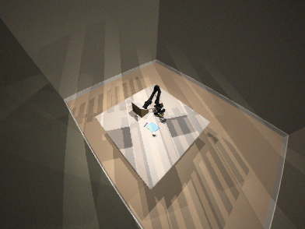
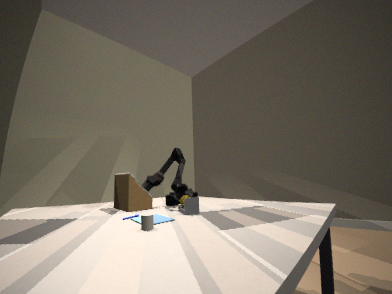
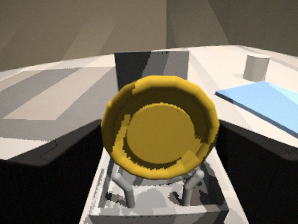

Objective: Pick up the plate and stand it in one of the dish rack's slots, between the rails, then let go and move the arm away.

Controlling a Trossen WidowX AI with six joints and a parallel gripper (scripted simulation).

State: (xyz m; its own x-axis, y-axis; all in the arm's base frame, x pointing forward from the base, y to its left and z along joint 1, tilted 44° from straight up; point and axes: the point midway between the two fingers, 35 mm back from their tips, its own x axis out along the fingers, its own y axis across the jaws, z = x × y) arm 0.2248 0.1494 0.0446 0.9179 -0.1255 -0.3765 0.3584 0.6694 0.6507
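Now: the yellow plate 10 mm behind my gripper tip. Also, from my gripper tip: blue spoon: 60 mm behind, 260 mm to the right, 50 mm below; then grey dish rack: 20 mm ahead, 10 mm to the right, 30 mm below.
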